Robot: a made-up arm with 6 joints.
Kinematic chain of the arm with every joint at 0, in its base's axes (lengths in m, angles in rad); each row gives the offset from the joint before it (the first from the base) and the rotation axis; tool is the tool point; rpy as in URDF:
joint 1: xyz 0 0 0.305 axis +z
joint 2: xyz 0 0 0 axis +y
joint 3: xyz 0.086 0 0.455 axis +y
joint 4: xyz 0.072 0 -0.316 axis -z
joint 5: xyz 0 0 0 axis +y
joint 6: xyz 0.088 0 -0.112 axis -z
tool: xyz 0 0 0 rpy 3.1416 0 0
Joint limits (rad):
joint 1: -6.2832..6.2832
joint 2: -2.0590..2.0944
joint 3: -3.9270..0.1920
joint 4: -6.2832..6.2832
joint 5: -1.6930..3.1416
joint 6: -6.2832..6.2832
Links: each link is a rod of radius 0.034 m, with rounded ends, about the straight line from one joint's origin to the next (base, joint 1, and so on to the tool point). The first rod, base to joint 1, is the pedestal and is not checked.
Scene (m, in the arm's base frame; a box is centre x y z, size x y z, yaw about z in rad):
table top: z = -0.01
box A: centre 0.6 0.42 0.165 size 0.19 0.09 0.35 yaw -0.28
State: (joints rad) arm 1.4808 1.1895 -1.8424 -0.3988 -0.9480 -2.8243
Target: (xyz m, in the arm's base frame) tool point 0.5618 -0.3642 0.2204
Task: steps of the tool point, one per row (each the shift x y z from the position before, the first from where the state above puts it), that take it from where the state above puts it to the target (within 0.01 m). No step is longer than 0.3 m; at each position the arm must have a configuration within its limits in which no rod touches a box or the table.
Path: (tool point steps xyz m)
1: 0.2218 -0.1348 0.1496
2: 0.0863 -0.2342 0.0948
3: -0.0713 -0.2189 0.0252
4: -0.1674 -0.1103 -0.0479
5: -0.1601 0.0186 -0.1123
6: 0.1129 -0.0157 0.0763
7: 0.1386 -0.0398 0.0274
8: 0.1396 -0.0533 -0.0355
9: 0.1121 -0.0545 -0.0973
10: 0.0595 -0.0461 -0.1422
11: 0.0607 -0.1374 -0.0035
12: 0.0119 -0.1434 0.0140

